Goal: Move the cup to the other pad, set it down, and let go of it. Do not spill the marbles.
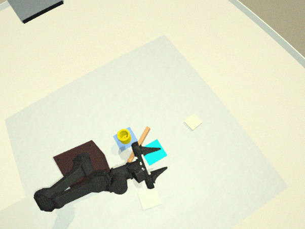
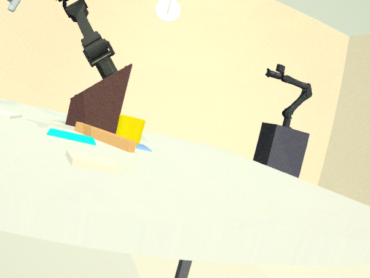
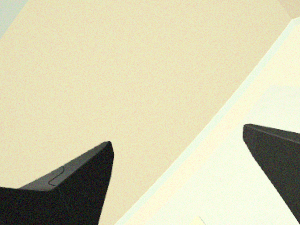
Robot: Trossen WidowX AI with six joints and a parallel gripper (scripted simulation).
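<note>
Right now my gripper tip is 140 mm past the yellow cup, 320 mm to the right of it and 370 mm above it. Round my gripper tip: cyan pad 20 mm behind, 180 mm to the left, 410 mm below; then wooden bar 80 mm behind, 250 mm to the left, 400 mm below; then red marble 120 mm behind, 320 mm to the left, 390 mm below.
</note>
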